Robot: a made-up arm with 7 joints.
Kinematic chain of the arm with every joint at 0, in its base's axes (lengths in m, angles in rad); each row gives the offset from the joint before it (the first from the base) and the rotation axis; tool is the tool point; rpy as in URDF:
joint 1: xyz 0 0 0.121 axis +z
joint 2: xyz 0 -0.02 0.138 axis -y
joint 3: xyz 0 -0.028 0.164 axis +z
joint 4: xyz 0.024 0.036 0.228 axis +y
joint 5: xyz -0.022 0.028 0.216 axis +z
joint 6: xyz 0 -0.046 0.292 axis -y
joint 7: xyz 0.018 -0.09 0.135 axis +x
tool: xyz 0 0 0 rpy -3.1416 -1.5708 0
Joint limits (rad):
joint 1: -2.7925..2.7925
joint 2: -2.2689..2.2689
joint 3: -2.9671..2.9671
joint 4: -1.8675..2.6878
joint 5: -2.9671..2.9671
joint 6: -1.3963..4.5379
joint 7: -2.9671..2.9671
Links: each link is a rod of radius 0.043 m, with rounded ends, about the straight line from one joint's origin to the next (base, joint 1, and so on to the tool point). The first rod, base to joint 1, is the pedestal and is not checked.
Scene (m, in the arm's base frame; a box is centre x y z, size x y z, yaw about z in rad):
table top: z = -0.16
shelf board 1: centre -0.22 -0.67 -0 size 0.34 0.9 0.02 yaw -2.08
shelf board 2: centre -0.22 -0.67 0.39 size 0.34 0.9 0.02 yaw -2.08
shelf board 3: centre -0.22 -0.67 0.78 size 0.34 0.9 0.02 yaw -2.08
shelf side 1: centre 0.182 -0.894 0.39 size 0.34 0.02 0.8 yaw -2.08
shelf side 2: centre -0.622 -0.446 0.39 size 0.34 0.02 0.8 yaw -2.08
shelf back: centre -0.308 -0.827 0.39 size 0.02 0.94 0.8 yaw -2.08
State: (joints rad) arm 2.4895 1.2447 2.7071 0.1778 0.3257 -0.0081 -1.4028
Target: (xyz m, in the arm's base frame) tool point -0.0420 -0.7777 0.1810
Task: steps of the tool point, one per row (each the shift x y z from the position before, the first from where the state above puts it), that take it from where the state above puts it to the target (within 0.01 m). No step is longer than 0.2 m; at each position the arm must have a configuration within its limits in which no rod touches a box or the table.
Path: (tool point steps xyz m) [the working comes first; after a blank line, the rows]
Joints at the target: 2.1814 1.0226 2.2590 1.2901 0.4009 -0.3321 -1.4028
Straight joint move there: touches shelf side 1.

1: -0.0258 -0.0193 -0.1189
2: -0.0286 0.0201 -0.1204
3: -0.0322 0.0569 -0.1125
4: -0.0374 0.0880 -0.0961
5: -0.1614 -0.0426 0.0629
6: -0.1828 0.0012 0.0658
7: -0.1763 0.0611 0.0436
8: -0.0726 -0.1478 0.0137
9: -0.0773 -0.1206 -0.0137

